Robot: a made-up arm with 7 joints. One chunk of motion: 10 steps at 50 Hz.
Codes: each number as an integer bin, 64 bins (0 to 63) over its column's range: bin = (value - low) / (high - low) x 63, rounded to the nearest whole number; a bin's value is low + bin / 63 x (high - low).
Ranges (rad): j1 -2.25..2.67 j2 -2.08..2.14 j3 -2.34..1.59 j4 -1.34..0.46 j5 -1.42..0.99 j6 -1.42..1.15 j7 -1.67..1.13
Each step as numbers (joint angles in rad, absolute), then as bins.
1 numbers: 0.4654 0.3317 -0.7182 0.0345 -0.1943 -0.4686 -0.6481
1 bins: 35 36 26 48 32 23 23
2 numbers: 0.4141 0.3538 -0.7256 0.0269 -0.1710 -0.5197 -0.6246
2 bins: 34 36 26 48 33 22 24
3 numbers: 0.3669 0.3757 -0.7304 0.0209 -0.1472 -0.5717 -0.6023
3 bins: 34 37 26 48 33 21 24
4 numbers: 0.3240 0.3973 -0.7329 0.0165 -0.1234 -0.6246 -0.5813
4 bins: 33 37 26 47 34 19 24
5 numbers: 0.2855 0.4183 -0.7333 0.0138 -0.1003 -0.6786 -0.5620
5 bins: 32 37 26 47 34 18 25
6 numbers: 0.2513 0.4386 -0.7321 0.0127 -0.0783 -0.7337 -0.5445
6 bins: 32 38 26 47 35 17 25
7 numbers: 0.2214 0.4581 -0.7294 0.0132 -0.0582 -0.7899 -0.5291
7 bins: 32 38 26 47 36 15 26
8 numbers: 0.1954 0.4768 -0.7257 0.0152 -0.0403 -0.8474 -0.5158
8 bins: 31 38 26 47 36 14 26
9 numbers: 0.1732 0.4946 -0.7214 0.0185 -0.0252 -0.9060 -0.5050
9 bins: 31 38 26 48 36 13 26
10 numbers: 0.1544 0.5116 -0.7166 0.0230 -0.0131 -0.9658 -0.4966
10 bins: 31 39 26 48 37 11 26
